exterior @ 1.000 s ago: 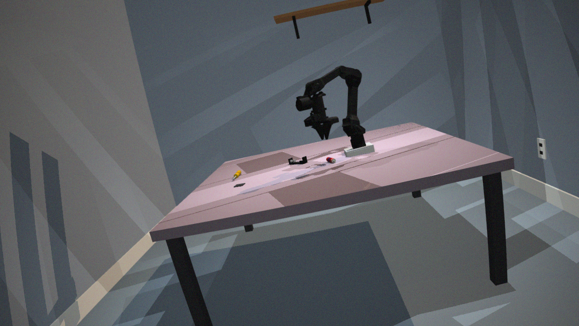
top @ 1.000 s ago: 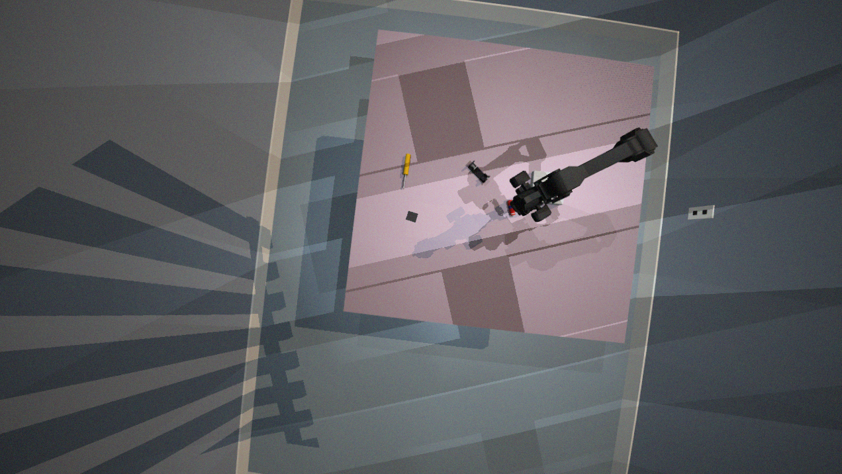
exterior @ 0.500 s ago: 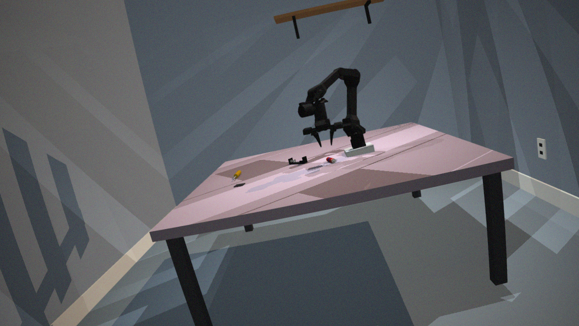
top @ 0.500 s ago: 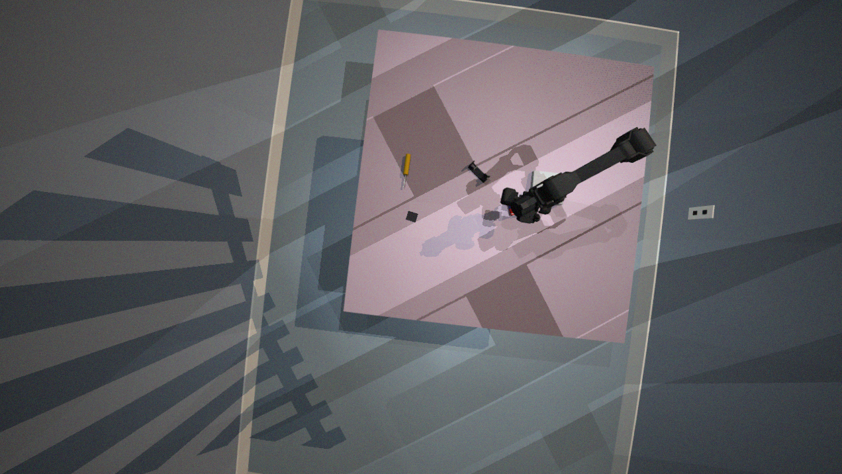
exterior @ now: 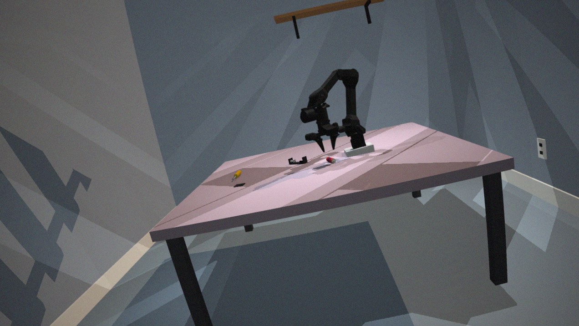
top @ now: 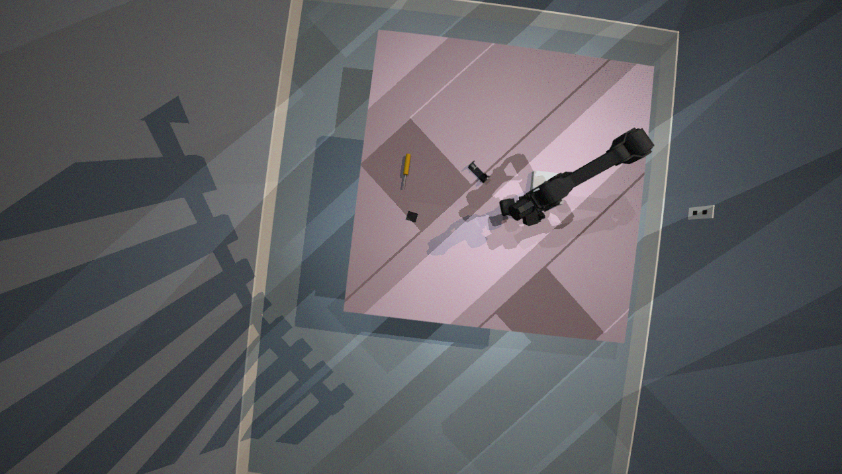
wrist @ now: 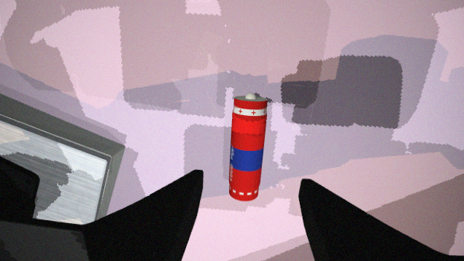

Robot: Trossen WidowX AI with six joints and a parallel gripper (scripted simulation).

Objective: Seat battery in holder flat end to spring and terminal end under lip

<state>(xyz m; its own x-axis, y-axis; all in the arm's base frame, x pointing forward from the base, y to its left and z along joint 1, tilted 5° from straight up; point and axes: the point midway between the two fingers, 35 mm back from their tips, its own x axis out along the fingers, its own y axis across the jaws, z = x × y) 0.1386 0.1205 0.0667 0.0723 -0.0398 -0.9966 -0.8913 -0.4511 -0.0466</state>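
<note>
The battery is 40 mm below my gripper tip. Also, from my gripper tip: yellow screwdriver: 490 mm ahead, 40 mm to the right, 40 mm below; small black block: 420 mm ahead, 150 mm to the left, 50 mm below.
</note>
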